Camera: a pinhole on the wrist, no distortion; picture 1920 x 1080 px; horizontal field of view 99.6 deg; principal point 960.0 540.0 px. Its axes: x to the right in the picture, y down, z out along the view. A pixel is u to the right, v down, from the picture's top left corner.
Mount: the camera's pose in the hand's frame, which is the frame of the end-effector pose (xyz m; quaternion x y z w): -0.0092 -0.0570 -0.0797 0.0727 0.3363 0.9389 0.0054
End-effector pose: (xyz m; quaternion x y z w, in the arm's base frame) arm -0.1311 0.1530 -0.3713 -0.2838 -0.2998 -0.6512 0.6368
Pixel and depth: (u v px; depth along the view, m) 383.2 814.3 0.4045
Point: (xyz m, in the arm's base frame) -0.0686 0.1384 0.0671
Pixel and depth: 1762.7 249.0 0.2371
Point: 0.0460 0.3499 -0.4733
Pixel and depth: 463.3 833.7 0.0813
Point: -0.1639 0.1144 -0.3364
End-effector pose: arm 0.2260 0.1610 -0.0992 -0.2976 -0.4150 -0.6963 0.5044
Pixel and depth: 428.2 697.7 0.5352
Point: 0.2639 0.2503 0.4644
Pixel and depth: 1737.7 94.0 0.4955
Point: 0.8265 0.4461 -0.2214
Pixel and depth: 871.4 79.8 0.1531
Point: 0.3185 0.1163 -0.0582
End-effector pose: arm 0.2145 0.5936 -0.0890 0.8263 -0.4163 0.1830 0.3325
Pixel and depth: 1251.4 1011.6 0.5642
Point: 0.1141 0.2250 -0.5513
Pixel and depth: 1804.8 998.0 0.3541
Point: 0.0111 0.5016 -0.5197
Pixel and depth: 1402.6 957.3 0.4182
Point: 0.0828 0.3807 -0.4538
